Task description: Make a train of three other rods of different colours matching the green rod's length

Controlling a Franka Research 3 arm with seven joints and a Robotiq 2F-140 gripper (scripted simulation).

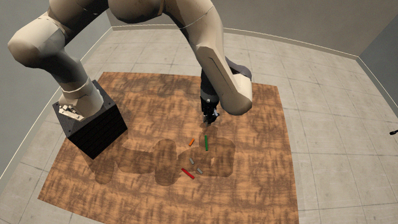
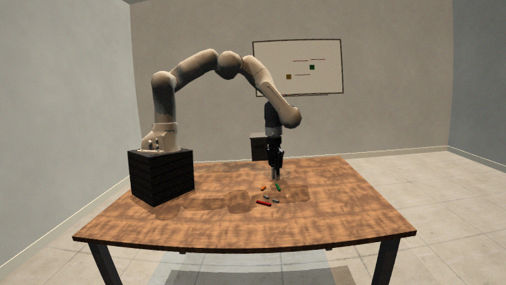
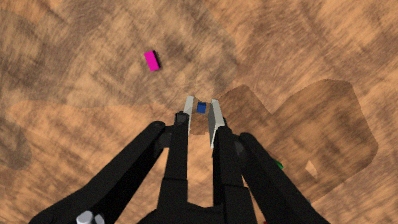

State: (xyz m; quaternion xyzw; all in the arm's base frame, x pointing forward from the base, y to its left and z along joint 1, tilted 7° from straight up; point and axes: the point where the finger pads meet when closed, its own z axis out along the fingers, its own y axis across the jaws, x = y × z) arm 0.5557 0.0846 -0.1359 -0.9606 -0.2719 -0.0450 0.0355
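The blue rod lies 30 mm below my hand. The rest, counted from my hand: magenta rod (80 mm to the left, 30 mm below, 10 mm ahead); green rod (110 mm to the right, 30 mm below); orange rod (110 mm to the right, 70 mm behind, 30 mm below).
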